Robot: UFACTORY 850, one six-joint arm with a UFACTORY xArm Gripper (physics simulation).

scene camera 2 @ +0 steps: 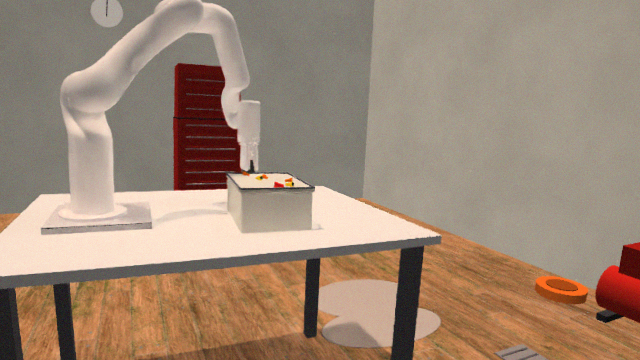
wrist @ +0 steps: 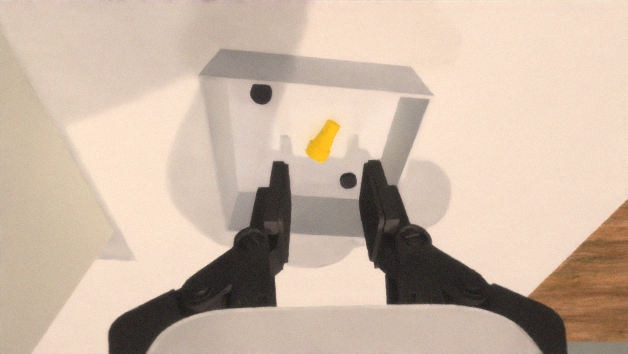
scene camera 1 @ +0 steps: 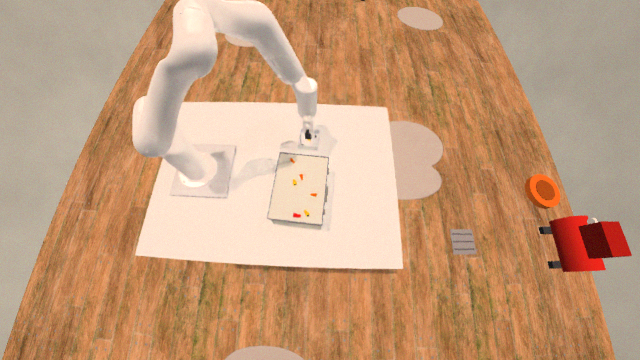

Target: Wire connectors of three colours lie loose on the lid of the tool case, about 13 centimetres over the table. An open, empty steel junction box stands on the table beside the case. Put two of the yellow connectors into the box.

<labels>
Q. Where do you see a steel junction box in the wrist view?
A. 260, 107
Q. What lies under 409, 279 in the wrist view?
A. My gripper.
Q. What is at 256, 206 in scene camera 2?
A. A tool case.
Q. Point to a tool case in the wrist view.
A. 60, 229
</labels>
